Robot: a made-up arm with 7 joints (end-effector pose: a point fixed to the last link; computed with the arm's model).
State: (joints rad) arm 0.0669 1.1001 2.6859 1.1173 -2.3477 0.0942 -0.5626
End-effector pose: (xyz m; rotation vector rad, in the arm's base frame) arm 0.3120 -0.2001 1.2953 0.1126 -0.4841 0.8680
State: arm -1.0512 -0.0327 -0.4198 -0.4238 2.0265 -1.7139 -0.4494
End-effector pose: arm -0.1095 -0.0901 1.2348 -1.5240 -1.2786 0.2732
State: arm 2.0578 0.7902 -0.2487 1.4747 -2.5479 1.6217 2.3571
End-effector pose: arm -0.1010 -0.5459 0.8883 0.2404 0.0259 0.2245
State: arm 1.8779 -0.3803 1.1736 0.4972 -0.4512 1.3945 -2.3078
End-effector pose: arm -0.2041 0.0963 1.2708 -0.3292 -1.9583 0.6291
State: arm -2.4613 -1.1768 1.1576 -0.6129 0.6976 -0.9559 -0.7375
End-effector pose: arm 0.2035 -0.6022 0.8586 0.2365 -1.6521 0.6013
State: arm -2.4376 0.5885 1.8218 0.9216 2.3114 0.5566 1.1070
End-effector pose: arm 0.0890 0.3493 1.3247 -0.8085 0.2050 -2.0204
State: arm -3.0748 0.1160 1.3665 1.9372 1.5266 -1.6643 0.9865
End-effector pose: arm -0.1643 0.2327 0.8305 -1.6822 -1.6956 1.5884
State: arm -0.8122 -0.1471 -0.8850 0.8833 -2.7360 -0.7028 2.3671
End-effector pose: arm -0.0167 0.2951 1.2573 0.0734 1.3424 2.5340
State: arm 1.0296 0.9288 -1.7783 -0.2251 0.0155 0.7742 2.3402
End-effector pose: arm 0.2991 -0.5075 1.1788 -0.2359 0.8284 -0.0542
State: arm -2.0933 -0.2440 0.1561 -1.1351 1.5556 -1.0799 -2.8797
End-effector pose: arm 0.0940 -0.5048 1.0271 1.1360 1.6311 -1.7966
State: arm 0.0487 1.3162 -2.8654 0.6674 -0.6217 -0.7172 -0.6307
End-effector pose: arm 0.6731 0.0371 1.0007 -1.4914 1.0607 -0.5220
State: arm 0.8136 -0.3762 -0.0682 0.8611 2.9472 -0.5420 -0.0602
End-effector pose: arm 0.1208 -0.1142 1.3147 -1.1276 1.5240 -1.9739
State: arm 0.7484 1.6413 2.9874 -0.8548 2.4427 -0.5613 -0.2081
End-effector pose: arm 0.4678 -0.4151 0.3390 1.6823 0.0117 0.3532
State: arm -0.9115 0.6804 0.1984 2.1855 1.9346 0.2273 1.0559
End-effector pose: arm 0.3030 0.1190 0.4472 2.7400 -0.7698 0.3491
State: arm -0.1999 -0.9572 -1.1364 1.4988 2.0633 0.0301 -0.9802
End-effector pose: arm -0.2074 0.3925 1.0377 -1.4922 0.1186 0.7145
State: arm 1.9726 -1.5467 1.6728 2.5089 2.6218 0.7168 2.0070
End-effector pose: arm -0.3207 0.1225 0.5435 -1.4124 -2.0348 0.2811
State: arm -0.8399 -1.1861 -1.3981 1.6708 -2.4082 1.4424 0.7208
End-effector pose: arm -0.5526 -0.0746 0.8159 1.1559 -0.9907 -0.9034
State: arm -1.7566 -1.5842 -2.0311 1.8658 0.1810 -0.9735 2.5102
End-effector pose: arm -0.2661 -0.3581 0.4400 0.4758 -2.2551 0.2424
